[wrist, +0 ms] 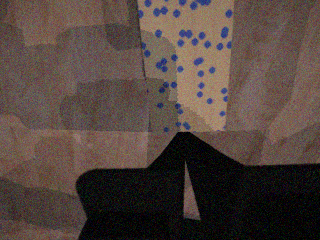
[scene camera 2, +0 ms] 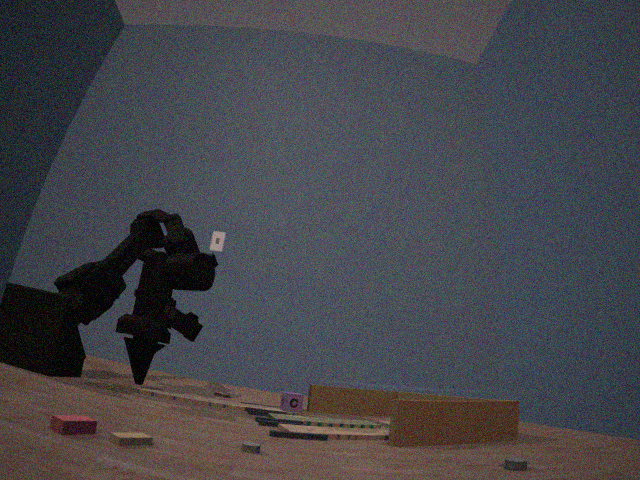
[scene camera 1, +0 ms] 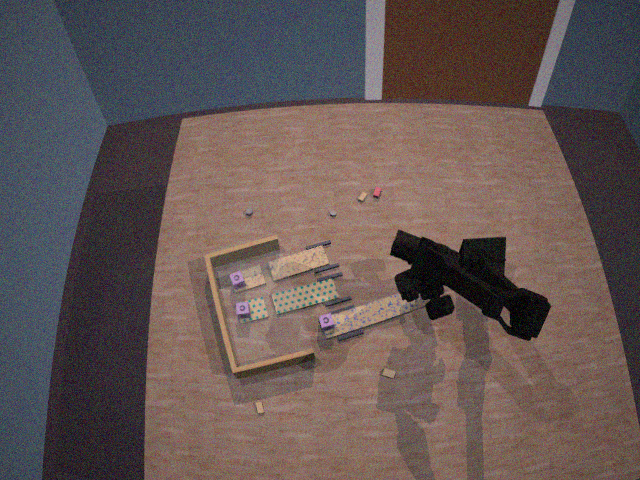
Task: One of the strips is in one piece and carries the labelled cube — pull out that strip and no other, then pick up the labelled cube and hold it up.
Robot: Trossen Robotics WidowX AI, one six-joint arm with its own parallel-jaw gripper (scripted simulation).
Labels:
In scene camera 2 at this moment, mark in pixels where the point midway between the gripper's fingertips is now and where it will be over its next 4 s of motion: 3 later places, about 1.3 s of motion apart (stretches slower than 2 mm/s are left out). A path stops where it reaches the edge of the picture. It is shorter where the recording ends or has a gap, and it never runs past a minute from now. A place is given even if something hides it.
My gripper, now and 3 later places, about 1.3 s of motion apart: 138,384; 218,372; 294,381; 284,399

